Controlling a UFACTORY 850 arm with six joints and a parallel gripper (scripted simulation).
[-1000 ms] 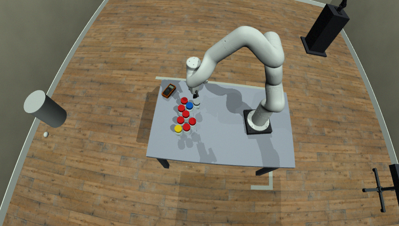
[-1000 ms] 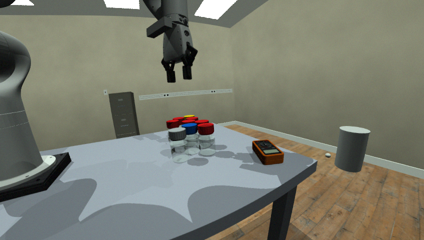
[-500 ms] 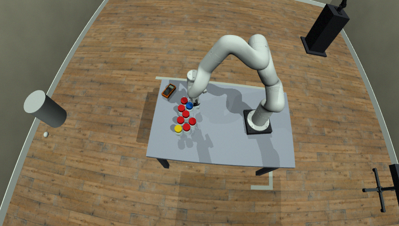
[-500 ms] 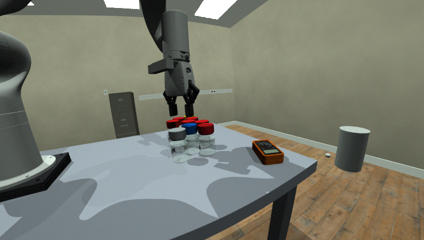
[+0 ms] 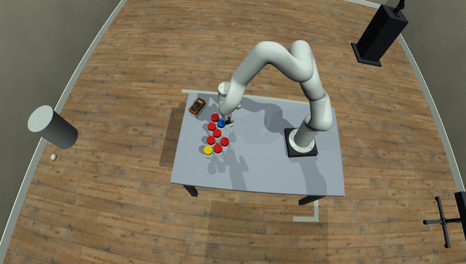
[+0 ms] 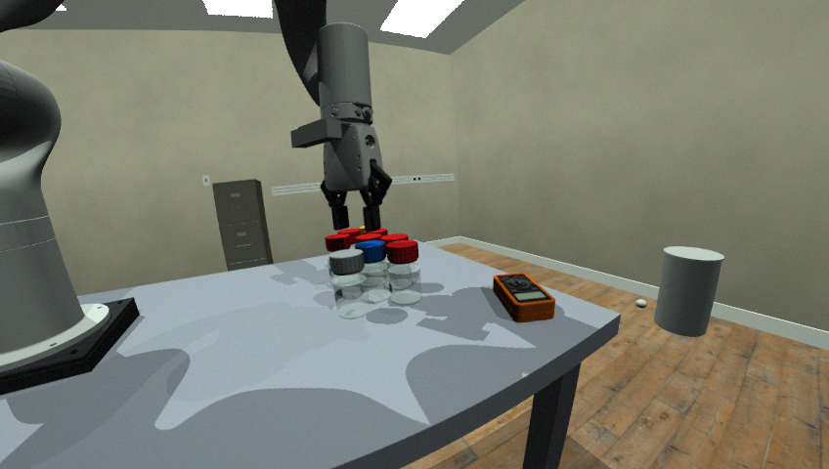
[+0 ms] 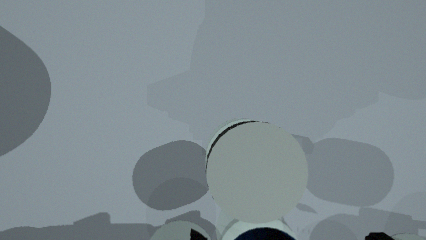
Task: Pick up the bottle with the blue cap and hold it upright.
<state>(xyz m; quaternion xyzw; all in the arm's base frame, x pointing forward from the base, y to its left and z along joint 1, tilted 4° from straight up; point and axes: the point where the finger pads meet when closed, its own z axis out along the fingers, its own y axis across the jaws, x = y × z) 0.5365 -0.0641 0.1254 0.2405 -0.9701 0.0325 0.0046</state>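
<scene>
My gripper is now 100 mm above the blue-capped bottle, 20 mm short of it and 10 mm to the right of it. The rest, counted from my hand: grey-capped bottle (100 mm below, 30 mm behind, 20 mm to the right); then yellow-capped bottle (210 mm to the left, 100 mm below, 90 mm ahead); then orange multimeter (220 mm ahead, 160 mm to the right, 130 mm below).
</scene>
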